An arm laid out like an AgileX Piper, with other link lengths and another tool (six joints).
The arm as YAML. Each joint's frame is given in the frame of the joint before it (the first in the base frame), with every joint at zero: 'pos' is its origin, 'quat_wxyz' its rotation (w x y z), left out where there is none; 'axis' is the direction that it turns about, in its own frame. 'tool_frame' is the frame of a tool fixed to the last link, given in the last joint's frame.
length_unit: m
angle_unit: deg
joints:
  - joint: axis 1
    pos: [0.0, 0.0, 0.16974]
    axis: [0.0, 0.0, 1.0]
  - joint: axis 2
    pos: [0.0, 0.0, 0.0]
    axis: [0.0, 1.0, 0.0]
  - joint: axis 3
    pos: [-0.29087, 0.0, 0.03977]
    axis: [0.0, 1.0, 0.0]
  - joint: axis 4
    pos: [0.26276, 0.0, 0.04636]
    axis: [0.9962, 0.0, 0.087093]
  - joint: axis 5
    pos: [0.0, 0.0, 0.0]
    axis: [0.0, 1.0, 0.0]
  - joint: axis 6
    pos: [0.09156, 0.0, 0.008]
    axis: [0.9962, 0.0, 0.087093]
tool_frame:
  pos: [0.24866, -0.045, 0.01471]
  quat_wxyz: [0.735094, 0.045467, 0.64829, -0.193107]
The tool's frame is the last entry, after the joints.
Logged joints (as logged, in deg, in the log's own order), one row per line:
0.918, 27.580, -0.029, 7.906, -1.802, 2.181
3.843, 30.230, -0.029, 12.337, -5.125, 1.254
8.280, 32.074, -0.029, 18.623, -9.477, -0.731
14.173, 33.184, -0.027, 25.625, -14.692, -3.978
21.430, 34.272, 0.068, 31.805, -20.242, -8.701
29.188, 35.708, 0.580, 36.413, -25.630, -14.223
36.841, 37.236, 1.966, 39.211, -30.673, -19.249
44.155, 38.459, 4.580, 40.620, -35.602, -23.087
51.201, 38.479, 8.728, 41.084, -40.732, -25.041
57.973, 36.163, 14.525, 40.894, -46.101, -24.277
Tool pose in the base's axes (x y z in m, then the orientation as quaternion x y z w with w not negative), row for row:
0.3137, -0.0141, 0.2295, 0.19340, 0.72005, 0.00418, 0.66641
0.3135, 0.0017, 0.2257, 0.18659, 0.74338, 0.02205, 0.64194
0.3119, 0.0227, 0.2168, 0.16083, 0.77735, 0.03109, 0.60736
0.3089, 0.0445, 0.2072, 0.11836, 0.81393, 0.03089, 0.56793
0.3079, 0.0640, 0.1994, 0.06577, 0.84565, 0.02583, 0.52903
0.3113, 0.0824, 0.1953, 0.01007, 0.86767, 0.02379, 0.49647
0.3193, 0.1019, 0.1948, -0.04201, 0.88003, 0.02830, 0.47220
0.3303, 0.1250, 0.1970, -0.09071, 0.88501, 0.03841, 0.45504
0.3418, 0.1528, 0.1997, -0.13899, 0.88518, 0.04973, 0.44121
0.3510, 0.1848, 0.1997, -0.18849, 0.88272, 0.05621, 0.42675
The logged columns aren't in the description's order. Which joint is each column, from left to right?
Columns, left to right: axis 2, axis 4, axis 1, axis 5, axis 3, axis 6.
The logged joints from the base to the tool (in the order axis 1, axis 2, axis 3, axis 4, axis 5, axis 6), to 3 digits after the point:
-0.029, 0.918, -1.802, 27.580, 7.906, 2.181
-0.029, 3.843, -5.125, 30.230, 12.337, 1.254
-0.029, 8.280, -9.477, 32.074, 18.623, -0.731
-0.027, 14.173, -14.692, 33.184, 25.625, -3.978
0.068, 21.430, -20.242, 34.272, 31.805, -8.701
0.580, 29.188, -25.630, 35.708, 36.413, -14.223
1.966, 36.841, -30.673, 37.236, 39.211, -19.249
4.580, 44.155, -35.602, 38.459, 40.620, -23.087
8.728, 51.201, -40.732, 38.479, 41.084, -25.041
14.525, 57.973, -46.101, 36.163, 40.894, -24.277

